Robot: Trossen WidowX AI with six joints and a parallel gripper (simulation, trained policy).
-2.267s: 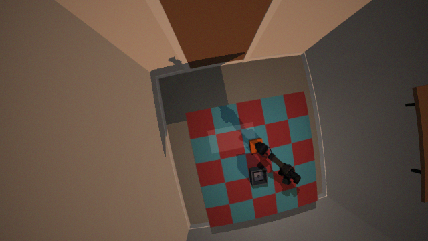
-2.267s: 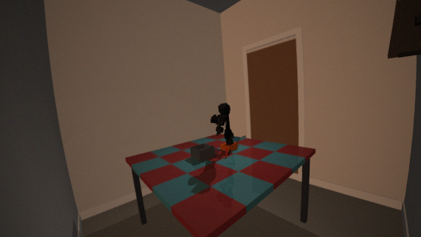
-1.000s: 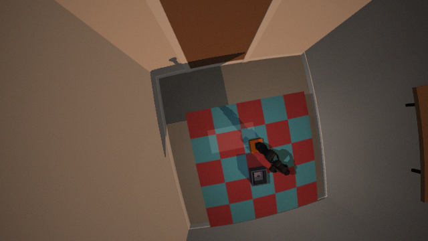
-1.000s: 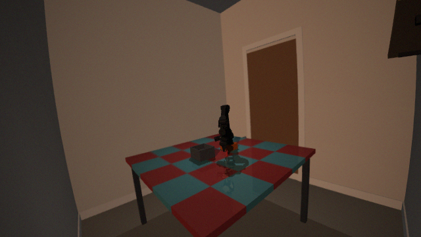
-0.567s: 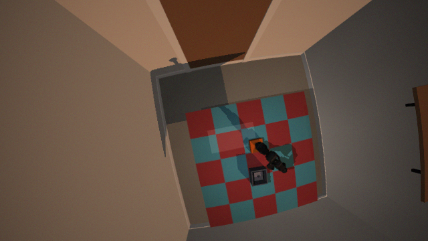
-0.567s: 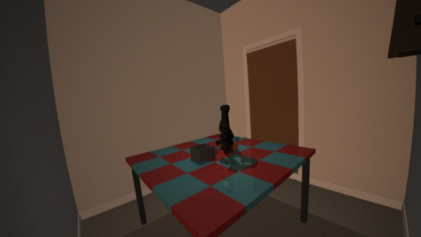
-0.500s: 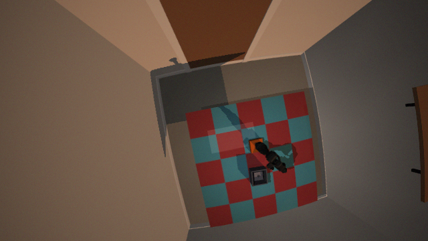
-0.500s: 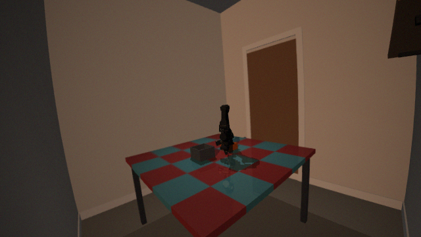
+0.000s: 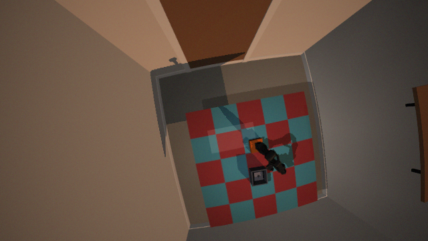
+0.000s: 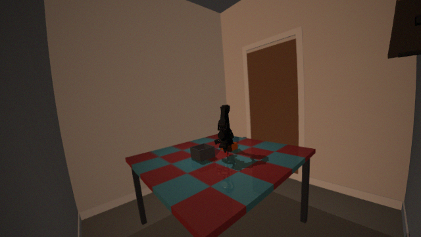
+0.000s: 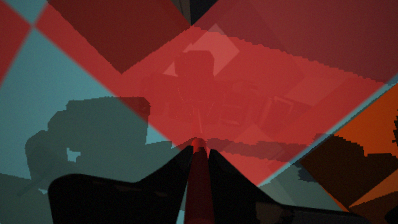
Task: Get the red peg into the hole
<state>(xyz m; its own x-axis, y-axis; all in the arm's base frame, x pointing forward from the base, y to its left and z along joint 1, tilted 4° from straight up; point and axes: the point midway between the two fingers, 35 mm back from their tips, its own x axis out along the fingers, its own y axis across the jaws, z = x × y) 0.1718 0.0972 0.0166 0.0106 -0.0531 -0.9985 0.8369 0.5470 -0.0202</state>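
The dark grey box lies 15 cm to the right of my gripper tip, 14 cm ahead of it and 1 cm below it. The rest, counted from my gripper tip: red peg: 1 cm to the left, 1 cm above.
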